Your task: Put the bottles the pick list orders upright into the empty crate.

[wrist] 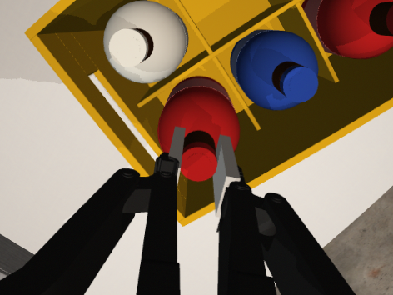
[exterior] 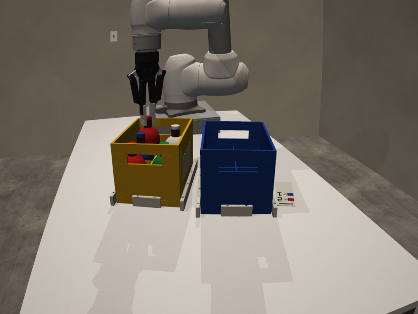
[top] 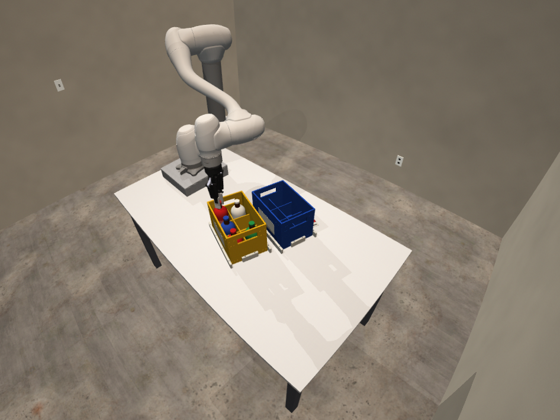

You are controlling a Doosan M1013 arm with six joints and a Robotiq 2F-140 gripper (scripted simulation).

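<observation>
My hand is 11 cm above the blue bottle, 8 cm short of it and 4 cm to the left of it. The rest, counted from my hand: white-label bottle 11 cm below, 8 cm to the left, 4 cm ahead; then yellow crate 12 cm below, 10 cm ahead, 1 cm to the right; then green bottle 20 cm ahead, 11 cm below, 1 cm to the right.
</observation>
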